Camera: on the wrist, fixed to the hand. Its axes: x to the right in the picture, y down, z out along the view.
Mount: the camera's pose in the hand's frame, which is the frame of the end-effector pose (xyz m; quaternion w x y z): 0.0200 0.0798 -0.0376 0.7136 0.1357 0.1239 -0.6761
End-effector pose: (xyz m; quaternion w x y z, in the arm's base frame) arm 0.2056 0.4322 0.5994 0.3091 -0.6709 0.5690 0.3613
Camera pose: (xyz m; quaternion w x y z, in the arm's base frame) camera 0.1337 0.3775 0.6030 0.4854 -0.8663 0.0398 -0.1115
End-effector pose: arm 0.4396 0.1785 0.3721 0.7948 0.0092 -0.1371 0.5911
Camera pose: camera 0.3775 0.2279 0.3287 0.9825 0.1339 0.0871 -0.0958
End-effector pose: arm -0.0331 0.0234 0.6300 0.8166 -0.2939 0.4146 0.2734
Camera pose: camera -0.0975 0.0550 0.5748 0.7561 -0.4131 0.2354 -0.4497
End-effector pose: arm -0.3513 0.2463 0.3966 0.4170 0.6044 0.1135 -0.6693
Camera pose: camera -0.2674 0.2126 0.3975 0.2510 -0.4940 -0.4504 0.7000
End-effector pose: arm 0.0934 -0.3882 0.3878 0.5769 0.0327 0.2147 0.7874
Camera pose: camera 0.0041 -0.4004 0.3798 0.9130 -0.1411 0.3536 0.1468
